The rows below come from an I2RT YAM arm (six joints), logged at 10 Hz.
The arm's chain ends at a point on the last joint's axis. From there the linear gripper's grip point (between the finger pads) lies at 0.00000 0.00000 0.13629 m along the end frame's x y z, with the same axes.
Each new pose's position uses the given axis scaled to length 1; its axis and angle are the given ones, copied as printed.
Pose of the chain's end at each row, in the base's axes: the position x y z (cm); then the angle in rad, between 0 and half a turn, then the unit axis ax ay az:
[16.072 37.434 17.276 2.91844 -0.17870 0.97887 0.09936]
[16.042 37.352 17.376 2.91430 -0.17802 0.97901 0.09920]
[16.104 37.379 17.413 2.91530 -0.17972 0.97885 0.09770]
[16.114 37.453 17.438 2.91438 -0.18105 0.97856 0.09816]
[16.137 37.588 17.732 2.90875 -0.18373 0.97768 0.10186]
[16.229 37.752 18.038 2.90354 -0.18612 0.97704 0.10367]
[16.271 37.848 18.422 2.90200 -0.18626 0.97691 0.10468]
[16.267 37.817 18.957 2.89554 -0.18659 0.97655 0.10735]
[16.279 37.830 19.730 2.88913 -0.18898 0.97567 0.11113]
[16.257 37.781 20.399 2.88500 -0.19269 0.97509 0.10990]
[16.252 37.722 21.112 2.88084 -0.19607 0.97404 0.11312]
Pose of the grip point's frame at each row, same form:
[18.546 40.591 4.251 2.91844 -0.17870 0.97887 0.09936]
[18.574 40.512 4.362 2.91430 -0.17802 0.97901 0.09920]
[18.625 40.502 4.388 2.91530 -0.17972 0.97885 0.09770]
[18.640 40.593 4.419 2.91438 -0.18105 0.97856 0.09816]
[18.708 40.844 4.750 2.90875 -0.18373 0.97768 0.10186]
[18.851 41.072 5.082 2.90354 -0.18612 0.97704 0.10367]
[18.907 41.198 5.477 2.90200 -0.18626 0.97691 0.10468]
[18.971 41.251 6.048 2.89554 -0.18659 0.97655 0.10735]
[19.037 41.382 6.864 2.88913 -0.18898 0.97567 0.11113]
[19.062 41.321 7.540 2.88500 -0.19269 0.97509 0.10990]
[19.080 41.364 8.287 2.88084 -0.19607 0.97404 0.11312]

